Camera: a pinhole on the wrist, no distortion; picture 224 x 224 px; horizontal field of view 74.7 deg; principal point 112.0 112.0 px. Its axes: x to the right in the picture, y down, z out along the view. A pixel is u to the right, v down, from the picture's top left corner.
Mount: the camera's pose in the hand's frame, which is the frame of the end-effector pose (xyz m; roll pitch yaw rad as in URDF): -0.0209 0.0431 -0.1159 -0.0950 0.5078 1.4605
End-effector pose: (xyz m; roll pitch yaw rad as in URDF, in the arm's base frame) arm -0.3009 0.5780 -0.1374 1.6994 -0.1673 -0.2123
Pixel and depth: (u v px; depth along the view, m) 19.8 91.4 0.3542
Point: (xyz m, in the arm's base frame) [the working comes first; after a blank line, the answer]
In the camera's frame: -0.2225 -0.0497 0.3542

-0.3692 0.2810 -0.1568
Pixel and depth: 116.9 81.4 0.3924
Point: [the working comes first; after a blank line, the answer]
In the camera's frame: 0.0131 -0.0818 0.3924

-0.3450 0.3266 0.0784
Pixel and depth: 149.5 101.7 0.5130
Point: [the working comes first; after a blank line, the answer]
In the camera's frame: 0.1311 -0.0360 0.5130

-0.4220 0.2772 0.2274
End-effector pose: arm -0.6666 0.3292 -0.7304 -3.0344 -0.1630 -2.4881
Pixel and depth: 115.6 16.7 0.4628
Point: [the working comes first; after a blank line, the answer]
In the camera's frame: 0.0114 -0.3005 0.4628

-1.0512 0.3207 -1.0161
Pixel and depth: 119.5 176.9 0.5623
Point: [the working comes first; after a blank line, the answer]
In the camera's frame: 0.0287 0.2487 0.5623

-0.6847 0.7209 -1.1475
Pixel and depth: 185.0 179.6 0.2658
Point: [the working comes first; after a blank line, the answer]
In the camera's frame: 0.1322 0.1224 0.2658

-0.7421 0.6371 -0.8246
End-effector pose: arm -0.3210 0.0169 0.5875 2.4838 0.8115 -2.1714
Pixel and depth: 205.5 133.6 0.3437
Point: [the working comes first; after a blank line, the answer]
In the camera's frame: 0.2190 0.0506 0.3437

-0.6754 0.1457 0.7653
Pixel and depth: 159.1 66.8 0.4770
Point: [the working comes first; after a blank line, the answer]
In the camera's frame: 0.1531 -0.1469 0.4770

-0.7729 0.1751 0.5400
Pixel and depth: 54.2 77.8 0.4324
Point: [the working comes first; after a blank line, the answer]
In the camera's frame: -0.1703 -0.1008 0.4324

-0.4934 0.2873 0.4059
